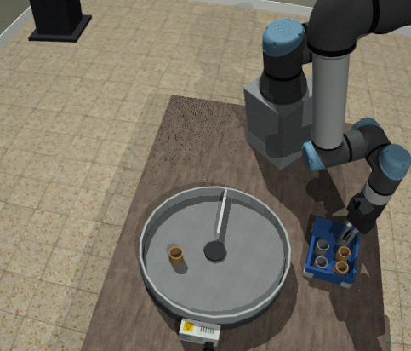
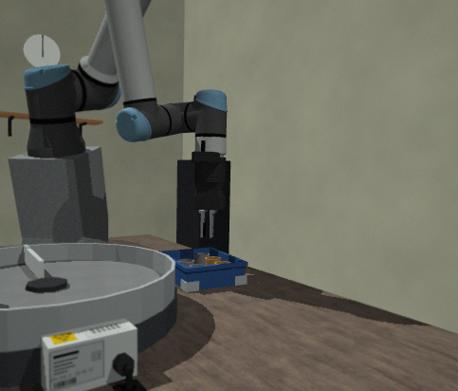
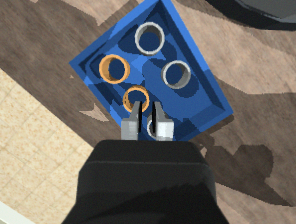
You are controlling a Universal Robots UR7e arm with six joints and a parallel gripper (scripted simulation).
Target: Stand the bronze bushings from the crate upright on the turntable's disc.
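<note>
The blue crate lies 2 cm to the right of my hand and 9 cm below it. From my hand the other things lie so: grey turntable disc (6 cm ahead, 38 cm to the right, 6 cm below).
</note>
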